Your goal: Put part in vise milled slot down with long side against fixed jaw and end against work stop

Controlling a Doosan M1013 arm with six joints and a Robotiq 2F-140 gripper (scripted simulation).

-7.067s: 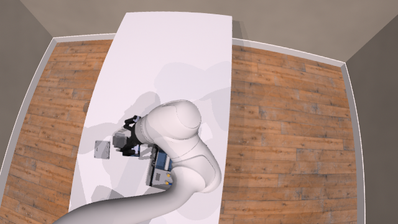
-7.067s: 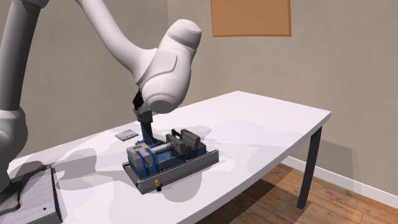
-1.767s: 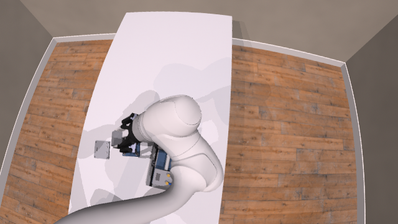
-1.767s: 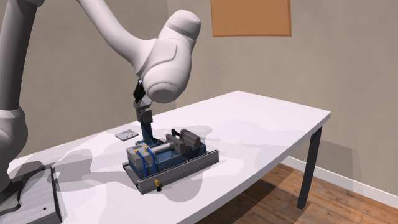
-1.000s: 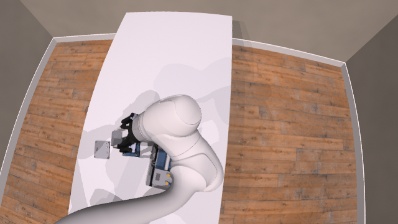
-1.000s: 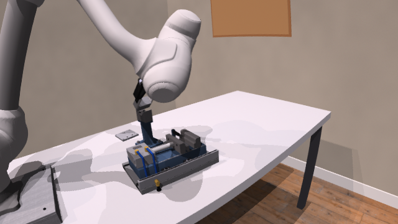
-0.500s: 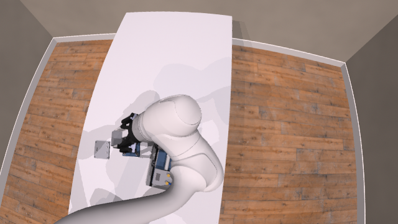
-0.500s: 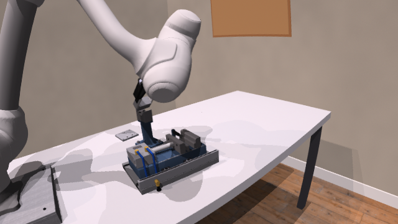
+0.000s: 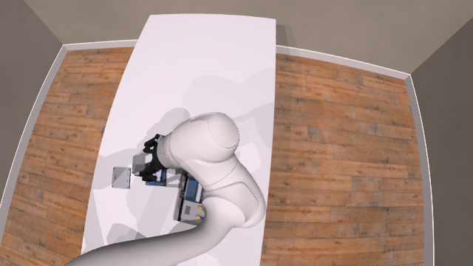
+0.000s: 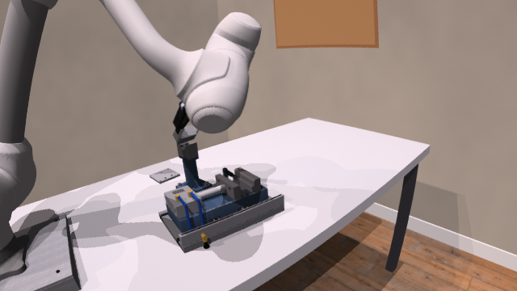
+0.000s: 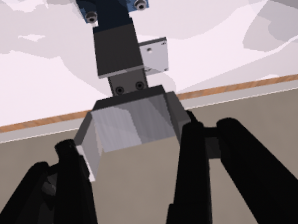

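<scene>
Now: hand 2 cm to the right of the part and 2 cm above it. Round my hand: blue post (2 cm to the left, 15 cm below); then moving jaw (1 cm ahead, 19 cm to the right, 13 cm below); then cylinder rod (5 cm behind, 19 cm to the right, 13 cm below).
</scene>
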